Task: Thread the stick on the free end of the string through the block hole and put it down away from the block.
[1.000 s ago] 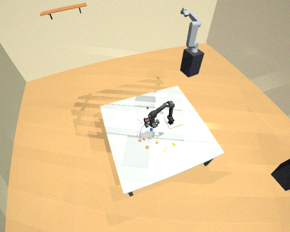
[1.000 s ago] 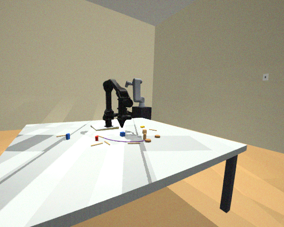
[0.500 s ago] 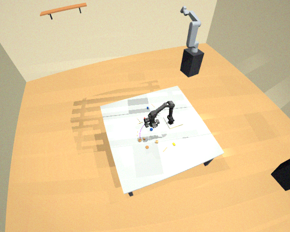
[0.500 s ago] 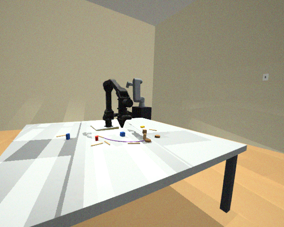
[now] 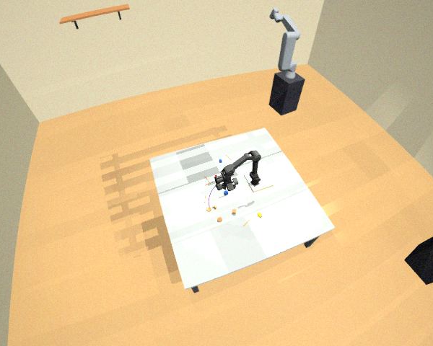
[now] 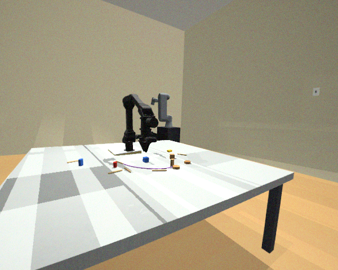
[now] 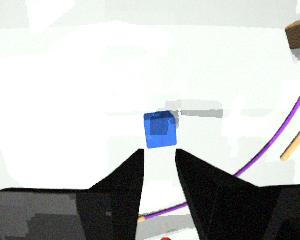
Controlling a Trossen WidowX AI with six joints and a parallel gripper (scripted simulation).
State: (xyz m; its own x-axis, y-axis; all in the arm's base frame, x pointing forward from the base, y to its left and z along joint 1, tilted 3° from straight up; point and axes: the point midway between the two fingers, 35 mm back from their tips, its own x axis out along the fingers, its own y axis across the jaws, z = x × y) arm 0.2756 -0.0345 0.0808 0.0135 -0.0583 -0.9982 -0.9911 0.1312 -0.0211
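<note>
My gripper tip is 50 mm above the blue block and 10 mm short of it. Round my gripper tip: round wooden button 210 mm ahead, 70 mm to the left, 60 mm below; thin wooden stick 140 mm to the right, 60 mm below, 50 mm behind; red cylinder 190 mm to the right, 50 mm below.
</note>
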